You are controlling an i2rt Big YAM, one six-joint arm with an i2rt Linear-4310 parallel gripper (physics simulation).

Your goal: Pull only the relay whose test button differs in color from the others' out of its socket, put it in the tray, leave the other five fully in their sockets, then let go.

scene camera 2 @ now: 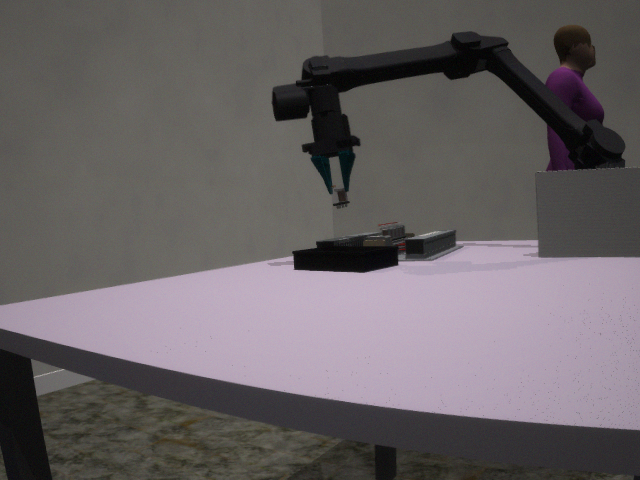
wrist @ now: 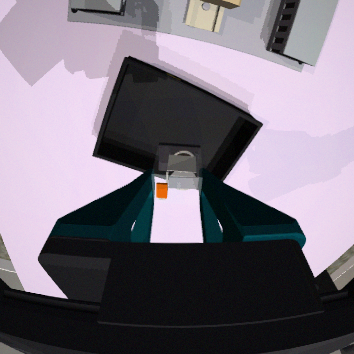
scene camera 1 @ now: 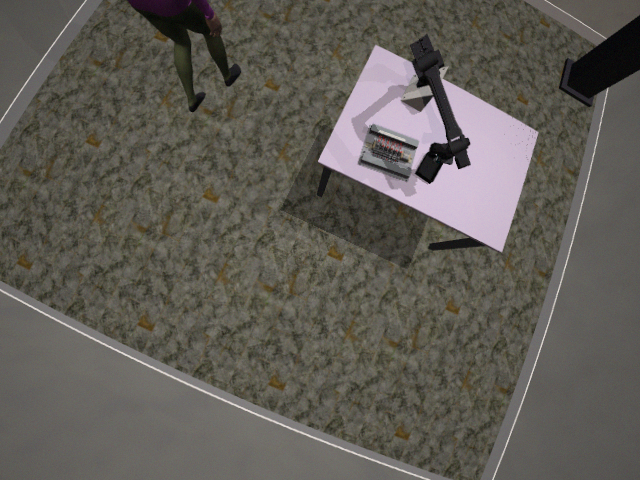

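Observation:
My gripper is shut on a clear relay with an orange test button, seen in the wrist view between the teal fingertips. The relay hangs upright, pins down, in the air above the black tray. In the wrist view it overlaps the tray's near edge. The tray is partly under the arm in scene camera 1. The relay panel stands beside the tray; its other relays are too small there to tell their buttons or seating.
The panel's grey wire ducts stand close beside the tray. The arm's base is on a grey block at the table's far side. A person stands off the table.

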